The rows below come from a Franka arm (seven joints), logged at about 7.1 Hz.
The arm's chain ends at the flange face. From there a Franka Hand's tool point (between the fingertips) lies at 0.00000 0.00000 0.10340 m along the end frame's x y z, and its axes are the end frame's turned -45 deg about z.
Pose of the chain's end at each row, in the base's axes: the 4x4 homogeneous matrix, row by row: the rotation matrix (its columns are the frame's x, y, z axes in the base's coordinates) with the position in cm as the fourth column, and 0 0 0 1 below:
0.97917 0.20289 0.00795 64.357; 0.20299 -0.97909 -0.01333 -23.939; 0.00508 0.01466 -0.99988 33.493; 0 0 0 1
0.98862 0.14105 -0.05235 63.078; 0.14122 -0.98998 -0.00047 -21.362; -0.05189 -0.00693 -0.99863 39.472; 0 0 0 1
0.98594 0.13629 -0.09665 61.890; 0.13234 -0.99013 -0.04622 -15.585; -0.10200 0.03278 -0.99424 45.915; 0 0 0 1
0.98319 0.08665 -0.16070 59.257; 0.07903 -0.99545 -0.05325 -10.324; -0.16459 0.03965 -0.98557 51.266; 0 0 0 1
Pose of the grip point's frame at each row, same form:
0.54891 0.83584 0.00795 64.439; 0.83586 -0.54879 -0.01333 -24.077; -0.00677 0.01396 -0.99988 23.154; 0 0 0 1
0.59932 0.79880 -0.05235 62.537; 0.79988 -0.60016 -0.00047 -21.367; -0.03179 -0.04159 -0.99863 29.146; 0 0 0 1
0.60079 0.79354 -0.09665 60.891; 0.79371 -0.60655 -0.04622 -16.063; -0.09530 -0.04895 -0.99424 35.635; 0 0 0 1
0.63395 0.75649 -0.16070 57.595; 0.75977 -0.64801 -0.05325 -10.875; -0.14442 -0.08835 -0.98557 41.075; 0 0 0 1

